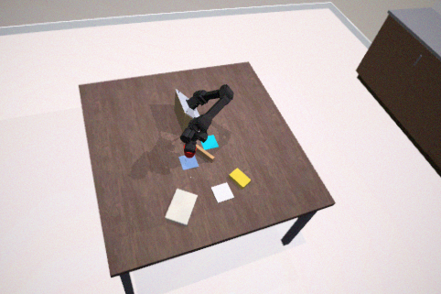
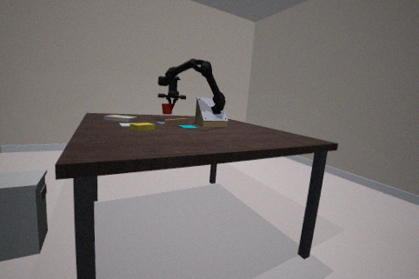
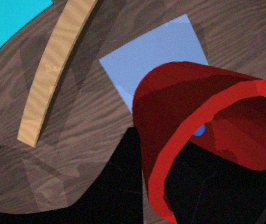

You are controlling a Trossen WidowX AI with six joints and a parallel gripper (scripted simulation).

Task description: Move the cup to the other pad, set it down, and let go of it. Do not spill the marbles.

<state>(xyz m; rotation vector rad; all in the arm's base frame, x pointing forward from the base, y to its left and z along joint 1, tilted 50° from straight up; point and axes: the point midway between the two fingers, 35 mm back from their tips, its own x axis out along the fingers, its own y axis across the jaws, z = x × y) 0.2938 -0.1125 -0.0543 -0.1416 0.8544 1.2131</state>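
The cyan pad is 160 mm to the left of my gripper tip, 110 mm below it and 60 mm behind it. Round my gripper tip: white pad: 300 mm ahead, 100 mm below, 80 mm to the left; then wooden bar: 90 mm below, 70 mm to the left, 10 mm behind; then yellow block: 250 mm ahead, 210 mm to the left, 90 mm below.
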